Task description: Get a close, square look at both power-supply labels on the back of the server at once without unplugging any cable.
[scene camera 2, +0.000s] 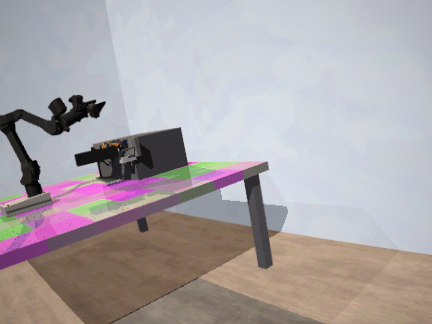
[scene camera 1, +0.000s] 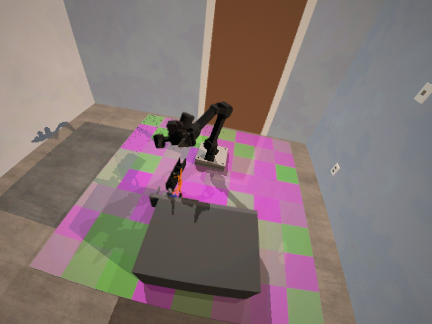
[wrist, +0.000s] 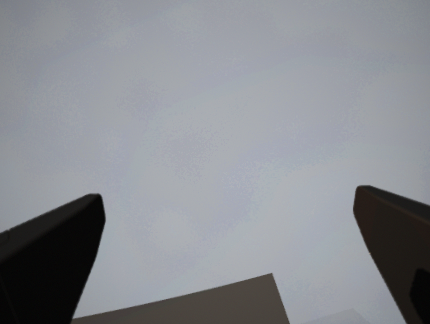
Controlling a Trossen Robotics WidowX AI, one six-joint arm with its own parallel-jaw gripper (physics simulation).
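Places are measured from the arm's base along level axes (x up, y right, z ahead), in millimetres.
Pixels of known places: gripper, fingertip midpoint: [scene camera 2: 100,101] [scene camera 1: 168,146] [wrist: 230,203]; arm's base, link origin: [scene camera 2: 35,195] [scene camera 1: 209,157].
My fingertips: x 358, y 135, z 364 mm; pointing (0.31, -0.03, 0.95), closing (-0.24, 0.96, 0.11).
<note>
Ahead of a thing's pixels: the offset from my fingertips to its top centre. "*": to the spot under its first point.
The server [scene camera 1: 200,245] [scene camera 2: 166,154] is a large dark grey box on the table. Its back faces the arm. Orange cables [scene camera 1: 180,181] [scene camera 2: 111,145] and a black part {* dx -261, dy +6, dz -63 mm} [scene camera 1: 174,176] [scene camera 2: 90,157] stick out from that back. The power-supply labels cannot be made out in any view. My gripper [scene camera 2: 99,108] [wrist: 230,203] is open and empty, raised above and arm-side of the server's back, and points over the top of the box. In the wrist view a grey-brown flat corner {* dx -199, dy -99, dz +358 mm} [wrist: 215,302], seemingly the server's top, shows at the bottom edge, with pale wall beyond.
The checkered pink and green table [scene camera 1: 295,270] [scene camera 2: 200,189] carries the server and the arm's pale base plate [scene camera 1: 220,159] [scene camera 2: 30,203]. A thin grey cable [scene camera 2: 75,188] runs over the table between base and server. A brown door [scene camera 1: 250,60] stands behind the arm, between blue-grey walls.
</note>
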